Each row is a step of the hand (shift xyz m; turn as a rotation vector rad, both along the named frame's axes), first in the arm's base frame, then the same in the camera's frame.
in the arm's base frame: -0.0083 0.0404 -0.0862 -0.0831 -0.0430 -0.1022
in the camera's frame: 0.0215 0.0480 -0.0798 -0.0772 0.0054 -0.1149
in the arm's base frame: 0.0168 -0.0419 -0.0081 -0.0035 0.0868 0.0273
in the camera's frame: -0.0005 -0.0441 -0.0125 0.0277 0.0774 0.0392
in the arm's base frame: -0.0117 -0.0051 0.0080 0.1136 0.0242 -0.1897
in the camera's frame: -0.0138 -0.0005 0.0060 0.1405 -0.0078 -0.1723
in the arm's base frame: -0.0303 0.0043 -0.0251 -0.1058 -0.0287 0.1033
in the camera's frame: -0.0219 0.0189 -0.0270 -0.1224 0.0085 0.0873
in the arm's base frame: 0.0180 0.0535 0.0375 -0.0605 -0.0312 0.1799
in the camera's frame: 0.0322 0.0373 0.0465 -0.0939 -0.0198 0.1667
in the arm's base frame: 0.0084 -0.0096 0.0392 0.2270 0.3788 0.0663
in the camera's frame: -0.0021 -0.0158 0.0380 0.3475 0.2415 0.1426
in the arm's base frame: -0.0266 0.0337 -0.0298 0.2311 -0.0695 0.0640
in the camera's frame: -0.0061 0.0443 -0.0270 0.1714 -0.1652 0.0751
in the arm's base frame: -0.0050 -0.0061 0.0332 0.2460 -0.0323 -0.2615
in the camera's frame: -0.0119 -0.0065 0.0313 0.2481 -0.1074 -0.2385
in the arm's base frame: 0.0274 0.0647 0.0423 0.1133 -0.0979 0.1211
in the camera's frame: 0.0445 0.0431 0.0538 0.0451 -0.1471 0.1158
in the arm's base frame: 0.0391 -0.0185 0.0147 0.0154 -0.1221 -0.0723
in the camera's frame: 0.0257 -0.0344 0.0155 -0.0244 -0.1100 -0.0876
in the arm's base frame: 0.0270 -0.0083 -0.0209 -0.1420 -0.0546 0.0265
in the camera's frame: 0.0242 -0.0168 -0.0192 -0.1542 0.0074 0.0044
